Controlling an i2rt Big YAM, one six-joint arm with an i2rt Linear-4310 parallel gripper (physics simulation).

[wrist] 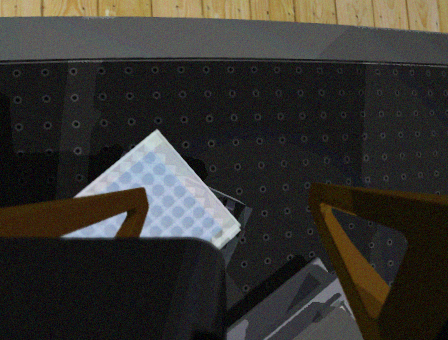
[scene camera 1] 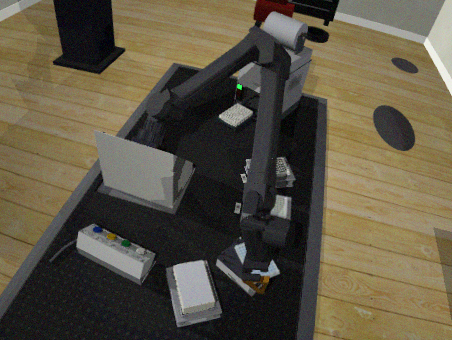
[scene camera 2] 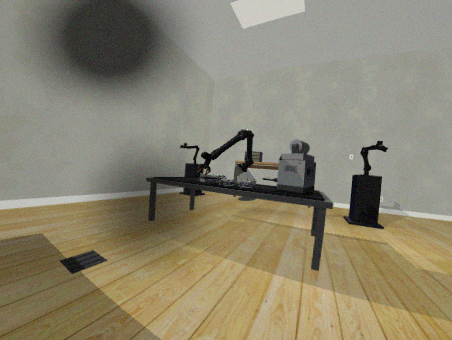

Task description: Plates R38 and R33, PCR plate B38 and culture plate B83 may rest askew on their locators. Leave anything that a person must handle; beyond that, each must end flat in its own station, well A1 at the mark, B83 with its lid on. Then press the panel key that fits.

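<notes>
My gripper (scene camera 1: 259,281) (wrist: 227,195) is open and empty, low over the near right station. A plate with pale blue wells (scene camera 1: 241,252) (wrist: 182,207) lies askew on the grey station (scene camera 1: 233,272) (wrist: 280,302); the left finger and the dark gripper body hide part of it in the wrist view. A white plate (scene camera 1: 194,286) sits on a grey base at the near middle. A pale plate (scene camera 1: 283,206) and a plate with dark wells (scene camera 1: 283,167) are partly behind the arm. Another welled plate (scene camera 1: 236,115) lies farther back. Labels are unreadable. The key panel (scene camera 1: 112,257) has blue, yellow, green and white keys.
A grey upright screen (scene camera 1: 135,167) stands at the left of the table. A large grey machine (scene camera 1: 298,75) (scene camera 2: 296,172) stands at the far end, near a green light (scene camera 1: 239,87). The table's raised grey edge (scene camera 1: 312,200) (wrist: 200,40) runs beyond the blue-welled plate.
</notes>
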